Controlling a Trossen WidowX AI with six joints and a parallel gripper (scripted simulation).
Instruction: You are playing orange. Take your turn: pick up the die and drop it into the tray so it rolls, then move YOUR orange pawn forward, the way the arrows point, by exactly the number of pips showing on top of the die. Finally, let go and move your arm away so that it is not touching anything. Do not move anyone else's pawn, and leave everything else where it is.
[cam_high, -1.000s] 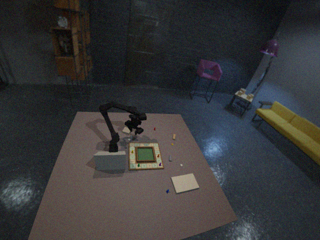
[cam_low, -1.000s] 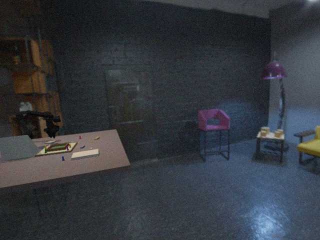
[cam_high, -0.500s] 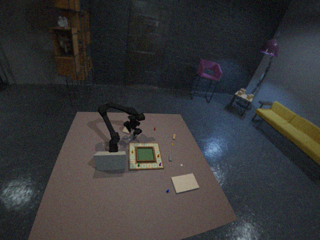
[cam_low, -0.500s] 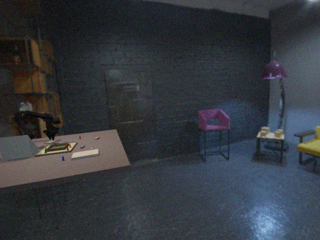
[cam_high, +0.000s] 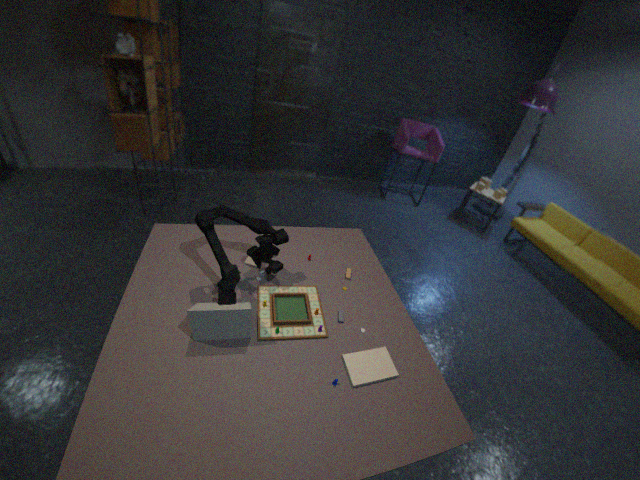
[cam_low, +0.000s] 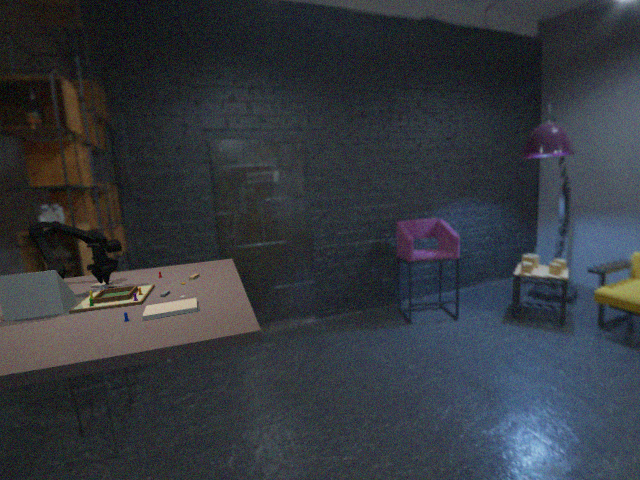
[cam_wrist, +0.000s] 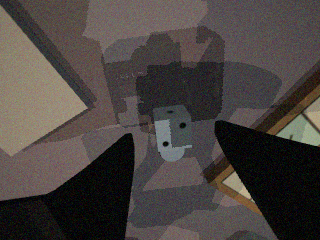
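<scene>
The die lies 20 mm below my gripper tip. Round my gripper tip: green tray: 230 mm to the right, 70 mm ahead, 20 mm below; red pawn: 270 mm ahead, 80 mm to the left, 10 mm below; small pale card: 110 mm to the left, 30 mm behind, 20 mm below.
</scene>
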